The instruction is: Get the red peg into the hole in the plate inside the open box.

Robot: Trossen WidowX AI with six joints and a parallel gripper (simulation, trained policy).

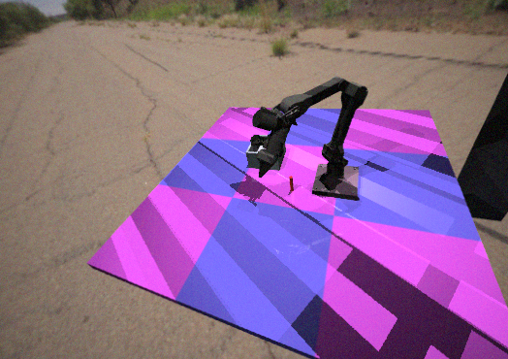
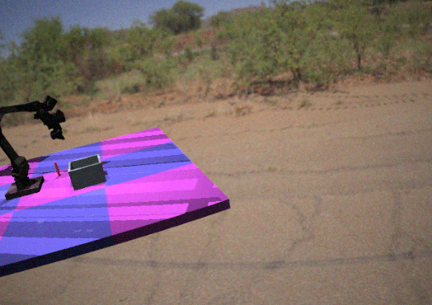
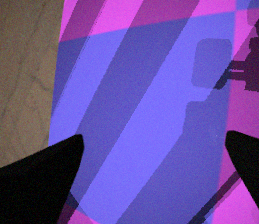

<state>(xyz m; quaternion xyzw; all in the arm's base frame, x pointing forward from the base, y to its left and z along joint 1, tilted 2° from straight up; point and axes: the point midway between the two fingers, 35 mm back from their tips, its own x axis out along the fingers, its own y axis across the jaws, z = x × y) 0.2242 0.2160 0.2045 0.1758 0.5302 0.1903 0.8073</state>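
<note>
Right now the red peg is 7 cm behind my gripper tip, 12 cm to the right of it and 16 cm below it. Also, from my gripper tip: box: 10 cm ahead, 32 cm to the right, 17 cm below; then plate: 10 cm ahead, 32 cm to the right, 15 cm below.
</note>
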